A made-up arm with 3 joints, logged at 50 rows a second.
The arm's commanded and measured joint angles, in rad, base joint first. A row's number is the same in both.
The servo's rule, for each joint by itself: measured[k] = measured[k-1] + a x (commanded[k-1-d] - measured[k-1]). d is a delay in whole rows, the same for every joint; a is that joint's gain. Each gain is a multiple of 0.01, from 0.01 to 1. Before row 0 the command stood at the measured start. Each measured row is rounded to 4 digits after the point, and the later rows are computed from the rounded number. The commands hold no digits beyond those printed.
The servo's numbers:
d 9
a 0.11 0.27 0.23
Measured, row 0:
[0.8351, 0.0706, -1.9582]
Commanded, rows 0 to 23:
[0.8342, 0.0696, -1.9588]
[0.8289, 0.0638, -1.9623]
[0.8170, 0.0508, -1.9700]
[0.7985, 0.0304, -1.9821]
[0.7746, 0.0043, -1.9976]
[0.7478, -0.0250, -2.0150]
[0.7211, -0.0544, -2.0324]
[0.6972, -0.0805, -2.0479]
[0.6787, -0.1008, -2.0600]
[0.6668, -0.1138, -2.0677]
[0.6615, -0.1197, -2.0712]
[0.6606, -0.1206, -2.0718]
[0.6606, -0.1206, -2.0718]
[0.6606, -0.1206, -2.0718]
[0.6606, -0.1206, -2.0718]
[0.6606, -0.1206, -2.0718]
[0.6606, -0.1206, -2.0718]
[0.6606, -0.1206, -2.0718]
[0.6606, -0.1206, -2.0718]
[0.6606, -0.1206, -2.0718]
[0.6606, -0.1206, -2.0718]
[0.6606, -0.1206, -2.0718]
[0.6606, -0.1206, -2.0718]
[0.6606, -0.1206, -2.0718]
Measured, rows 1 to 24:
[0.8351, 0.0706, -1.9582]
[0.8351, 0.0706, -1.9582]
[0.8351, 0.0706, -1.9582]
[0.8351, 0.0706, -1.9582]
[0.8351, 0.0706, -1.9582]
[0.8351, 0.0706, -1.9582]
[0.8351, 0.0706, -1.9582]
[0.8351, 0.0706, -1.9582]
[0.8351, 0.0706, -1.9582]
[0.8350, 0.0703, -1.9583]
[0.8343, 0.0685, -1.9592]
[0.8324, 0.0637, -1.9617]
[0.8287, 0.0547, -1.9664]
[0.8227, 0.0411, -1.9736]
[0.8145, 0.0233, -1.9831]
[0.8042, 0.0023, -1.9944]
[0.7924, -0.0201, -2.0067]
[0.7799, -0.0419, -2.0190]
[0.7675, -0.0613, -2.0302]
[0.7558, -0.0771, -2.0396]
[0.7453, -0.0888, -2.0470]
[0.7360, -0.0974, -2.0527]
[0.7277, -0.1037, -2.0571]
[0.7203, -0.1083, -2.0605]

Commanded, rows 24 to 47:
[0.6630, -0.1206, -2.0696]
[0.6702, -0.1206, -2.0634]
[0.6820, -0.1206, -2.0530]
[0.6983, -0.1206, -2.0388]
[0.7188, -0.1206, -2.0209]
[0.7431, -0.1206, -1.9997]
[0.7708, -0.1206, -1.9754]
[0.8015, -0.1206, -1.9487]
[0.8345, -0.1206, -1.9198]
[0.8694, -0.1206, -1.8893]
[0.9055, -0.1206, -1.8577]
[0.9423, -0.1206, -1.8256]
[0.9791, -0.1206, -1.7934]
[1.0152, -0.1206, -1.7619]
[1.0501, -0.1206, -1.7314]
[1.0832, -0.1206, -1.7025]
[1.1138, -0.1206, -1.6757]
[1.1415, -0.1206, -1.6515]
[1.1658, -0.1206, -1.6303]
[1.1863, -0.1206, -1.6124]
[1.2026, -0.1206, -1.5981]
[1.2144, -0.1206, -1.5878]
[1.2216, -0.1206, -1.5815]
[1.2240, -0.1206, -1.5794]
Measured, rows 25 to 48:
[0.7137, -0.1116, -2.0631]
[0.7079, -0.1140, -2.0651]
[0.7027, -0.1158, -2.0666]
[0.6981, -0.1171, -2.0678]
[0.6940, -0.1180, -2.0687]
[0.6903, -0.1187, -2.0694]
[0.6870, -0.1192, -2.0700]
[0.6841, -0.1196, -2.0704]
[0.6815, -0.1199, -2.0707]
[0.6795, -0.1201, -2.0704]
[0.6785, -0.1202, -2.0688]
[0.6789, -0.1203, -2.0652]
[0.6810, -0.1204, -2.0591]
[0.6852, -0.1205, -2.0503]
[0.6916, -0.1205, -2.0387]
[0.7003, -0.1205, -2.0241]
[0.7114, -0.1205, -2.0068]
[0.7249, -0.1205, -1.9868]
[0.7408, -0.1205, -1.9644]
[0.7589, -0.1205, -1.9399]
[0.7791, -0.1205, -1.9136]
[0.8011, -0.1205, -1.8860]
[0.8247, -0.1205, -1.8575]
[0.8495, -0.1205, -1.8285]

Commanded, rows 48 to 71:
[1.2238, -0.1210, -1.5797]
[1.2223, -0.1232, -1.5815]
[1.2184, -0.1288, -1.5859]
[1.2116, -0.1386, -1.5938]
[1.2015, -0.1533, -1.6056]
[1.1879, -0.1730, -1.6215]
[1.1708, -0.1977, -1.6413]
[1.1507, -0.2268, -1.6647]
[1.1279, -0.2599, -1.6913]
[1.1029, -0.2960, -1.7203]
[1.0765, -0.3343, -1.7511]
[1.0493, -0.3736, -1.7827]
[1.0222, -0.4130, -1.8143]
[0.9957, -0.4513, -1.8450]
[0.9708, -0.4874, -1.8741]
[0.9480, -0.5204, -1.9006]
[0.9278, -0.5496, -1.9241]
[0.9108, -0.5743, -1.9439]
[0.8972, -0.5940, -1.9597]
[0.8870, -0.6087, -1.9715]
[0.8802, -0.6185, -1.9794]
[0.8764, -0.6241, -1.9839]
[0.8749, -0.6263, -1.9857]
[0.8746, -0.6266, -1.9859]
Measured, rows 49 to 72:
[0.8752, -0.1205, -1.7995]
[0.9014, -0.1205, -1.7710]
[0.9278, -0.1205, -1.7435]
[0.9540, -0.1205, -1.7175]
[0.9796, -0.1205, -1.6933]
[1.0041, -0.1205, -1.6714]
[1.0272, -0.1205, -1.6522]
[1.0486, -0.1205, -1.6359]
[1.0679, -0.1205, -1.6229]
[1.0850, -0.1206, -1.6130]
[1.1001, -0.1213, -1.6058]
[1.1131, -0.1233, -1.6012]
[1.1239, -0.1274, -1.5995]
[1.1324, -0.1344, -1.6009]
[1.1385, -0.1448, -1.6056]
[1.1421, -0.1591, -1.6138]
[1.1430, -0.1774, -1.6255]
[1.1413, -0.1997, -1.6406]
[1.1371, -0.2257, -1.6589]
[1.1304, -0.2550, -1.6801]
[1.1215, -0.2870, -1.7037]
[1.1106, -0.3210, -1.7291]
[1.0980, -0.3562, -1.7558]
[1.0840, -0.3916, -1.7830]

